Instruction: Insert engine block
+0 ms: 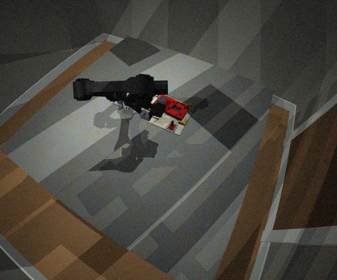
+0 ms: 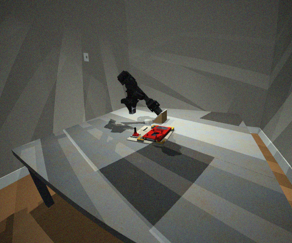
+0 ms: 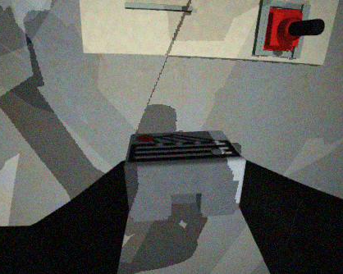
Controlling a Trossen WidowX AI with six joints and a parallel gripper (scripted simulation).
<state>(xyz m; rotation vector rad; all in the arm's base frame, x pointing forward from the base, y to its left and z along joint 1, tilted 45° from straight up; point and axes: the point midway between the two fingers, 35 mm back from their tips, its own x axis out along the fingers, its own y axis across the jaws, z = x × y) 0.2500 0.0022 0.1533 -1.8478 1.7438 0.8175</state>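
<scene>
Now: gripper tip 11 cm short of the black upright post, 10 cm above it and 8 cm to the right of it. Also, from my gripper tip: engine block: 1 cm above; beige board: 18 cm to the left, 12 cm below, 4 cm ahead.
</scene>
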